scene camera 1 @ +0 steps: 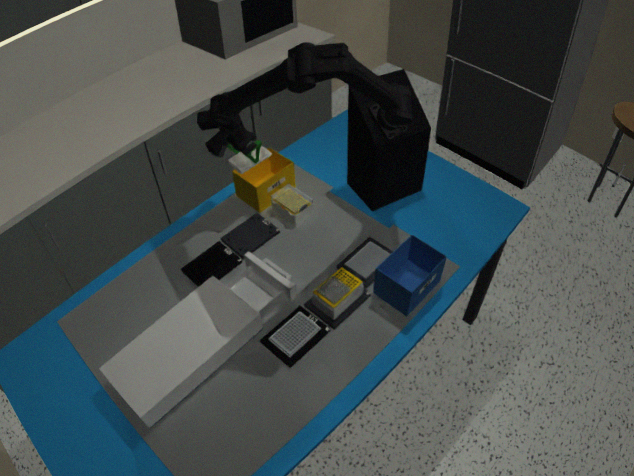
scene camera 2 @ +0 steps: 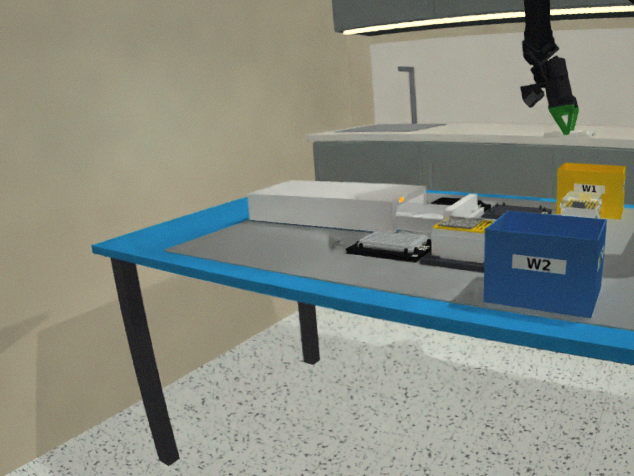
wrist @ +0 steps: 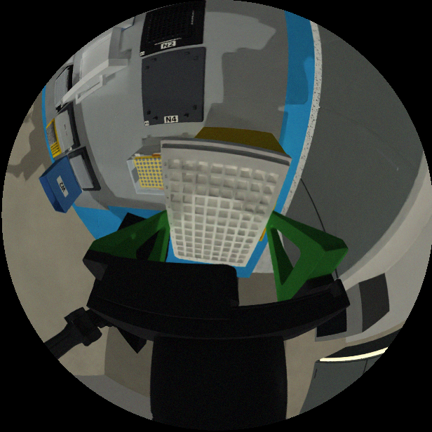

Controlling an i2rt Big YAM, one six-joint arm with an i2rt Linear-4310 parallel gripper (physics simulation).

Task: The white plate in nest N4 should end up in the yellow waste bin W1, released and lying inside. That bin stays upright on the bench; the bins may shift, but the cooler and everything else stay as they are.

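Places are measured from the arm's base along level axes (x ahead, y left, z up), in millimetres.
Pixels of known places: gripper, between the fingertips: (scene camera 1: 248, 158) (scene camera 2: 568, 135); arm's base, origin of its link: (scene camera 1: 386, 119).
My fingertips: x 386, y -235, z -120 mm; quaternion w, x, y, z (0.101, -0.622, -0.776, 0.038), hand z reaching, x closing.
For each thing: its top centre in the pictures, then the offset to it from my fingertips. "*": a spot on its surface instead.
- white plate, centre of its top: (scene camera 2: 569, 129) (scene camera 1: 248, 154) 2 mm back, 1 mm left, 16 mm up
- yellow waste bin W1, centre of its top: (scene camera 2: 592, 167) (scene camera 1: 262, 166) 61 mm back, 27 mm right, 86 mm down
- Nest N4, centre of its top: (scene camera 2: 517, 207) (scene camera 1: 249, 231) 96 mm ahead, 128 mm left, 184 mm down
- clear box with a yellow rack, a spot on its surface: (scene camera 2: 580, 204) * 96 mm back, 178 mm left, 144 mm down
- Blue bin W2, centre of its top: (scene camera 2: 548, 224) (scene camera 1: 412, 262) 180 mm back, 598 mm left, 86 mm down
- long white box, a spot on its surface: (scene camera 2: 317, 207) * 454 mm ahead, 507 mm left, 148 mm down
- nest N2, a spot on its surface: (scene camera 1: 209, 263) * 270 mm ahead, 167 mm left, 183 mm down
My gripper (scene camera 1: 248, 155) (scene camera 2: 566, 132) (wrist: 217, 215) is shut on the white plate (scene camera 1: 238, 162) (scene camera 2: 552, 134) (wrist: 222, 200), its green fingers at the plate's two sides. The plate is above the rim of the yellow waste bin W1 (scene camera 1: 248, 190) (scene camera 2: 567, 176) (wrist: 240, 135), with a gap below it in scene camera 2. In the wrist view the plate hides most of the bin and its opening. The bin stands upright on the bench. Nest N4 (scene camera 1: 249, 234) (wrist: 172, 85) is a dark, bare holder.
A clear box with a yellow rack (scene camera 1: 291, 200) (scene camera 2: 580, 204) (wrist: 148, 172) stands close beside W1. Blue bin W2 (scene camera 1: 391, 286) (scene camera 2: 543, 286) (wrist: 52, 186), a long white box (scene camera 1: 179, 348) (scene camera 2: 317, 207) and nest N2 (scene camera 1: 209, 263) (wrist: 172, 25) are farther off. The black arm base (scene camera 1: 386, 158) stands beyond W1.
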